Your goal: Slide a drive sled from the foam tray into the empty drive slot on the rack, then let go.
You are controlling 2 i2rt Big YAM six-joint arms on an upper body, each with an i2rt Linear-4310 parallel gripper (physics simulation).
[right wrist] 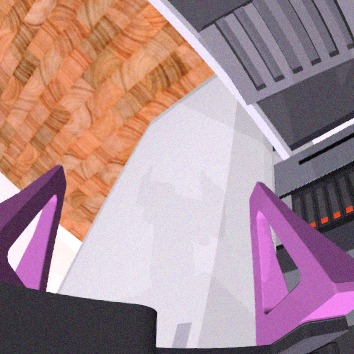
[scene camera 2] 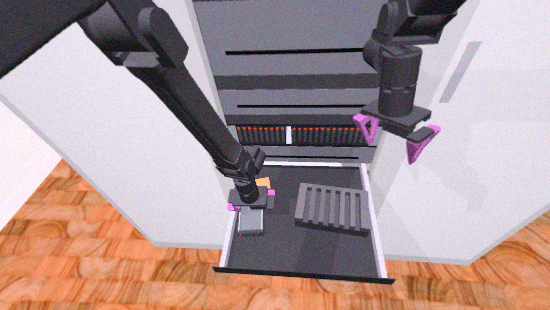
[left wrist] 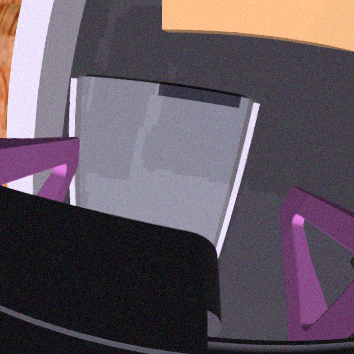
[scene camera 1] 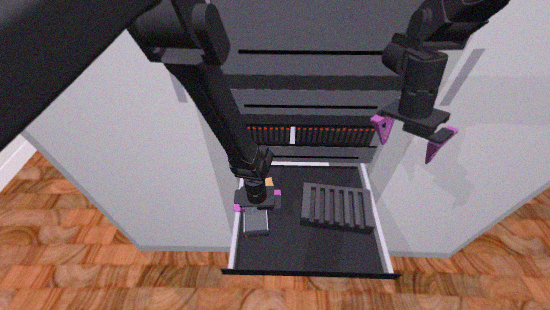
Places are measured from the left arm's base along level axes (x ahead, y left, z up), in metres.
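Pixels of known places: left gripper, fingertip midpoint: (scene camera 2: 255,210) (left wrist: 185,174) (scene camera 1: 259,210); right gripper, fingertip midpoint: (right wrist: 158,182) (scene camera 2: 389,152) (scene camera 1: 404,152).
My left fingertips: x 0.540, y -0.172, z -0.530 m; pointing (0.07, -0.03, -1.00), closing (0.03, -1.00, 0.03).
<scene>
Ahead of a thing's pixels: the offset from my left fingertips to its top centre. "pt": to the spot under its first point.
A flat grey drive sled @(0.025 m back, 0.011 m left, 0.002 m up) (scene camera 1: 256,221) (scene camera 2: 251,220) (left wrist: 165,135) with light side rails lies in the open drawer, outside the slotted dark foam tray @(0.009 m ahead, 0.245 m right, 0.040 m up) (scene camera 1: 306,205) (scene camera 2: 301,200) (right wrist: 300,76). My left gripper (scene camera 1: 257,200) (scene camera 2: 252,200) (left wrist: 185,174) is open above the sled's rear part; in the left wrist view its left finger is near one rail and its right finger stands well apart from the other. The rack's drive row has one pale gap, the empty slot (scene camera 1: 292,135) (scene camera 2: 288,135). My right gripper (scene camera 1: 406,153) (scene camera 2: 390,153) (right wrist: 158,182) is open and empty, high at the right.
An orange block @(0.085 m ahead, 0.007 m right, 0.025 m up) (scene camera 1: 269,181) (scene camera 2: 263,182) (left wrist: 260,20) lies behind the sled, partly hidden by the left gripper in the scene views. The drawer @(pt 0.192 m back, 0.151 m right, 0.006 m up) (scene camera 1: 310,273) (scene camera 2: 300,275) has raised pale side walls. Pale panels flank the rack @(pt 0.187 m ahead, 0.146 m right, 0.316 m up) (scene camera 1: 310,95) (scene camera 2: 305,95).
</scene>
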